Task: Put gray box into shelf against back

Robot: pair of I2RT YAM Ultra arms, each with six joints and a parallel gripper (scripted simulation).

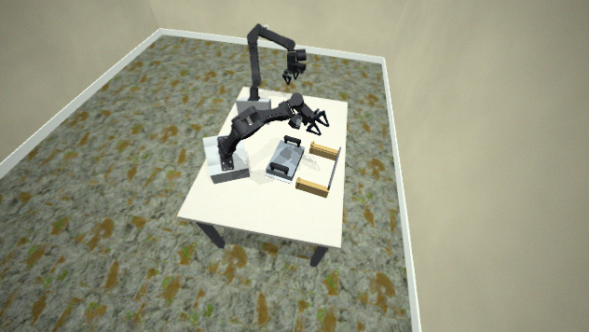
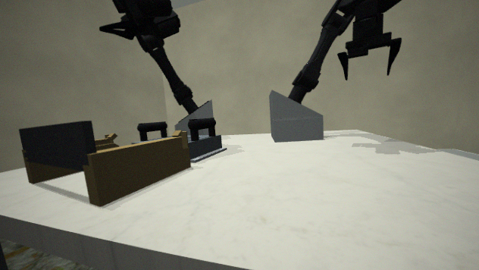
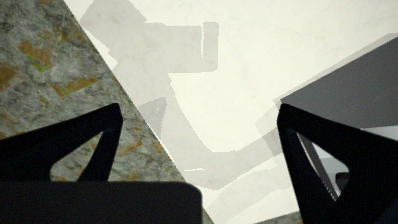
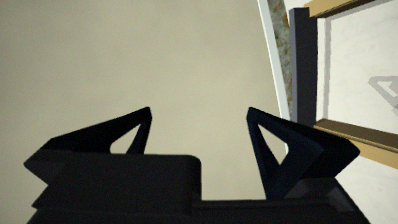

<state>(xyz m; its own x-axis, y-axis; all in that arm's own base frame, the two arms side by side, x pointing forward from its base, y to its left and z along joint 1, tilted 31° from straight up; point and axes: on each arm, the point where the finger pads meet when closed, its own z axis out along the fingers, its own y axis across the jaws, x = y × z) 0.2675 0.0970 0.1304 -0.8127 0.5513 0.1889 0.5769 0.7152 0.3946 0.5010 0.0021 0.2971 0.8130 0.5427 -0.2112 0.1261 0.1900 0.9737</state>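
Now: the gray box 59 cm to the right of my left hand, 15 cm below it and 10 cm ahead of it. The rest, counted from my left hand: dark back plate: 62 cm to the right, 41 cm ahead, 12 cm below.
The gray box lies 19 cm behind my right hand, 4 cm to the left of it and 34 cm below it. Round my right hand: dark back plate: 11 cm ahead, 1 cm to the left, 31 cm below.
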